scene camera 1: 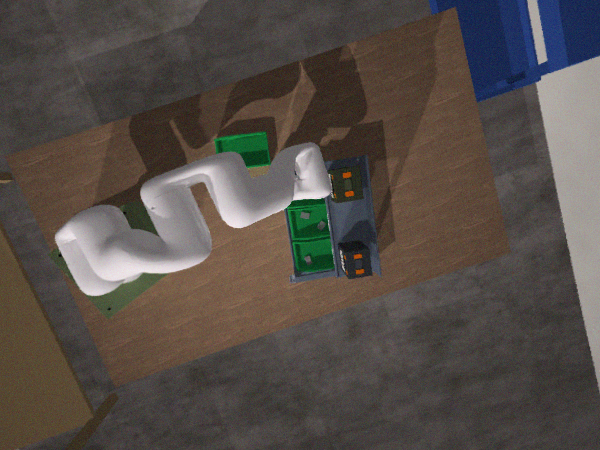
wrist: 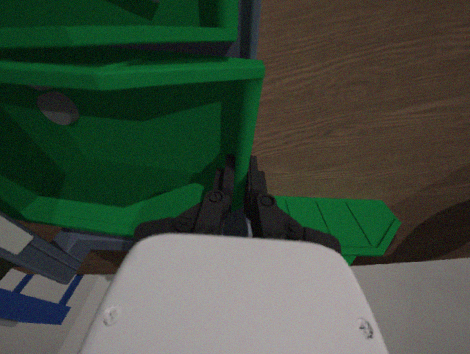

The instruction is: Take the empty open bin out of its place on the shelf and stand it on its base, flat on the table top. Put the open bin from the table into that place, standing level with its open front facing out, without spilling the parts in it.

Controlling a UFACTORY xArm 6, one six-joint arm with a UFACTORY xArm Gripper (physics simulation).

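Places are measured from the arm's base along level axes (x ahead, y left, z up), in millimetres.
Pixels of known places: gripper, fingertip midpoint: (wrist: 239, 168).
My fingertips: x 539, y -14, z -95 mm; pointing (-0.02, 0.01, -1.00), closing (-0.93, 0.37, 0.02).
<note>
Ahead of a thing's pixels: the offset from my fingertips to its top centre. "*": to the spot under its first point. Level surfaces: height alone.
My gripper (wrist: 239, 168) is shut on the front rim of a green open bin {66 mm ahead, 55 mm right, 60 mm up} (wrist: 155, 112), with one finger inside and one outside. A grey round part {124 mm ahead, 88 mm right, 10 mm down} (wrist: 60, 107) lies in this bin. The bin is at the shelf's end, beside another green bin {* 14 mm ahead, 99 mm right, 42 mm up} (wrist: 115, 35) (scene camera 1: 311, 220); its front rim stands out beyond that neighbour's. Whether its base rests on the shelf (scene camera 1: 352, 217) (wrist: 250, 30) is hidden. In the scene view the arm covers my fingers and most of the held bin. The empty green bin {* 50 mm back, 171 mm left, 29 mm down} (scene camera 1: 245, 145) stands on the table, partly behind the arm.
Another green bin {* 17 mm back, 278 mm right, 22 mm down} (scene camera 1: 314, 256) with a grey part stands in the shelf row. An olive box {170 mm ahead, 83 mm right, 167 mm up} (scene camera 1: 348, 184) and a dark box {93 mm ahead, 301 mm right, 192 mm up} (scene camera 1: 357, 261) sit on the shelf's back part. A ribbed green surface {* 89 mm back, 107 mm left, 10 mm up} (wrist: 340, 225) shows right of my fingers. The wooden table {31 mm down} (scene camera 1: 225, 310) surrounds the shelf.
</note>
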